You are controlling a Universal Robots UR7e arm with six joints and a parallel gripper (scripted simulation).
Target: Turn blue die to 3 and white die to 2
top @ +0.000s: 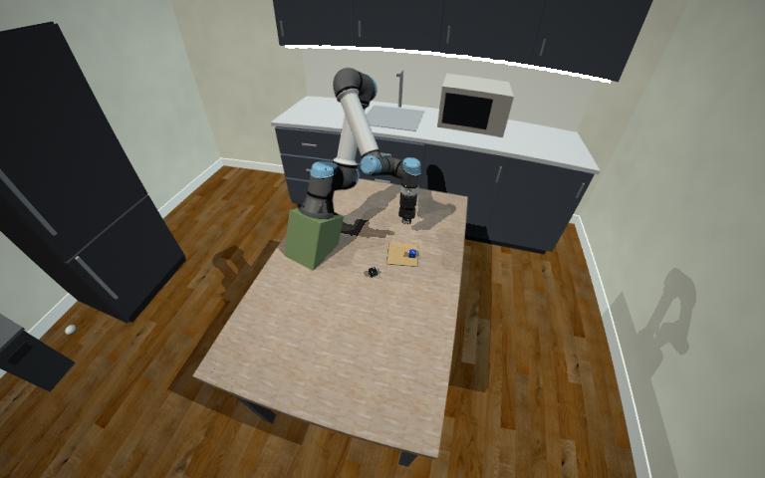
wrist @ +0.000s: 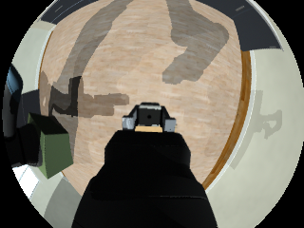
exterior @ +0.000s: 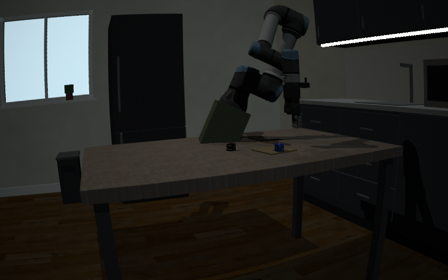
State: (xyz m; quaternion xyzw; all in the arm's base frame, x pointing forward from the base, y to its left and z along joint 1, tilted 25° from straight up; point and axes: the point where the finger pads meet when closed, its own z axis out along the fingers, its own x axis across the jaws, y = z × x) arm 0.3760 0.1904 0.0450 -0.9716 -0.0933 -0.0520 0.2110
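Now: hand 13 cm to the left of the tan mat, 10 cm above it and 3 cm short of it. Also, from my hand: black die (29 cm to the right, 9 cm below, 5 cm behind); then white die (1 cm below); then blue die (12 cm to the right, 9 cm below, 8 cm ahead).
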